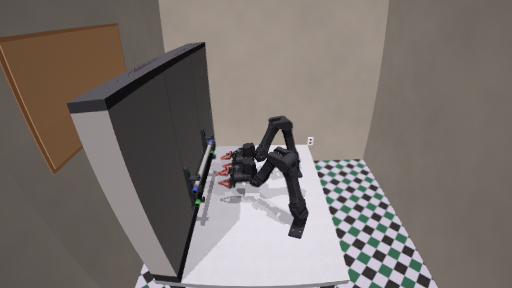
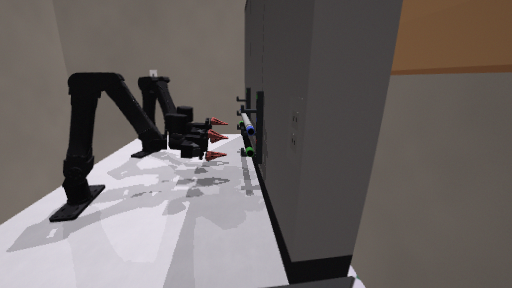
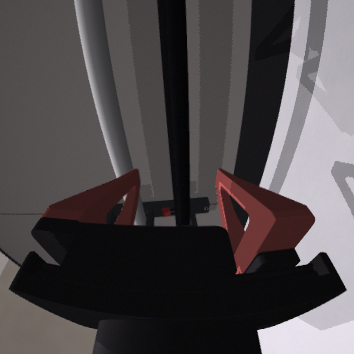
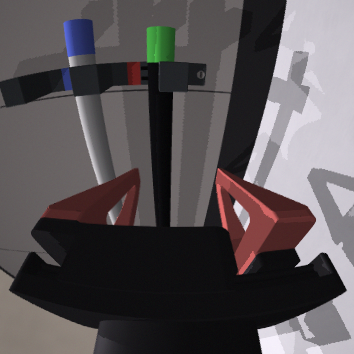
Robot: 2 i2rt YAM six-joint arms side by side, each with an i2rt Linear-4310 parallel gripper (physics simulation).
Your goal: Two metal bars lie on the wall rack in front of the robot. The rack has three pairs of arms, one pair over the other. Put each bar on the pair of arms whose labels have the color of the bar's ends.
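Frame: origin at the left arm's base, x ahead, y left, z up, level; centimetres.
Seen in the pictures: left gripper, fingertip midpoint: [image 1: 217, 178] [image 2: 227, 130] [image 3: 177, 175]; right gripper, fingertip midpoint: [image 1: 221, 162] [image 2: 227, 146] [image 4: 177, 174]; left arm's base, origin of the base link: [image 1: 298, 223] [image 2: 149, 151]; right arm's base, origin of the base link: [image 2: 81, 202].
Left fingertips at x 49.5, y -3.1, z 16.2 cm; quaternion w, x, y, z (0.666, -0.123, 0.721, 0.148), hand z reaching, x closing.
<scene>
Offsets run from my left fingertips to a thing's top centre. Level surfaces: height alone.
A silver bar with blue ends @[dx +9.2, dy -2.4, dz +8.2 cm] [image 1: 203, 166] [image 2: 246, 122] [image 3: 95, 75] [image 4: 90, 125] lies on the middle arms of the wall rack @[dx +17.0, dy -20.5, dz +19.1 cm] [image 2: 260, 130] [image 4: 110, 74], beside the blue label. A black bar with green ends @[dx +8.6, dy -1.2, dz +0.7 cm] [image 1: 198, 202] [image 2: 250, 151] [image 3: 175, 100] [image 4: 161, 150] lies below it on the lowest arms, beside the red label. The top arms hold no bar. My left gripper [image 1: 218, 178] [image 2: 228, 130] [image 3: 177, 175] and my right gripper [image 1: 221, 161] [image 2: 227, 146] [image 4: 177, 174] are open and empty, a short way in front of the rack, roughly facing the black bar.
The rack is fixed to a tall dark panel [image 1: 150, 150] [image 2: 285, 200] that stands along the edge of the white table @[dz -16.2 cm] [image 1: 260, 245] [image 2: 140, 250]. Both arms stand on that table, their grippers close side by side. An orange board [image 1: 70, 80] hangs behind the panel.
</scene>
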